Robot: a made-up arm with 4 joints.
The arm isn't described. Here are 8 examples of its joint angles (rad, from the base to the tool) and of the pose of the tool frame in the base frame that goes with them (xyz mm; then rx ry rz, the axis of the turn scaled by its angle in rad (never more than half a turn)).
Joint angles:
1: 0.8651 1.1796 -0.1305 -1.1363
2: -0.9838 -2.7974 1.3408 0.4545
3: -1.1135 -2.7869 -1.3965 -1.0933
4: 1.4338 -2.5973 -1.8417 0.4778
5: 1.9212 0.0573 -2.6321 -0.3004
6: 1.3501 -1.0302 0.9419 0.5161
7: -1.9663 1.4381 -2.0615 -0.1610
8: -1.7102 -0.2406 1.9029 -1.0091
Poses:
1: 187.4 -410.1 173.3 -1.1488 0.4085 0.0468
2: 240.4 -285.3 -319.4 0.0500 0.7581 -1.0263
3: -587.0 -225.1 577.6 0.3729 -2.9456 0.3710
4: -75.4 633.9 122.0 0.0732 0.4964 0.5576
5: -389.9 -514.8 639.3 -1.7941 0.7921 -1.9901
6: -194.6 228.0 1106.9 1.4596 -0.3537 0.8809
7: -525.1 406.7 179.2 0.7317 2.3516 0.3479
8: -692.4 -218.9 247.2 0.3550 2.0337 1.8557
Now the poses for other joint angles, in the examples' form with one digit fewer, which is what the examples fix.
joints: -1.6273 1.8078 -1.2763 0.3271
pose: -430 251 -310 0.341 2.186 -0.920
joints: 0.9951 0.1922 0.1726 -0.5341
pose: 385 244 415 -0.397 -0.540 0.382
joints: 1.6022 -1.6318 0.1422 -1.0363
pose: -315 412 554 0.566 -0.895 1.789
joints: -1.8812 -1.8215 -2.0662 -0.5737
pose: -83 -492 693 1.858 -1.482 0.115
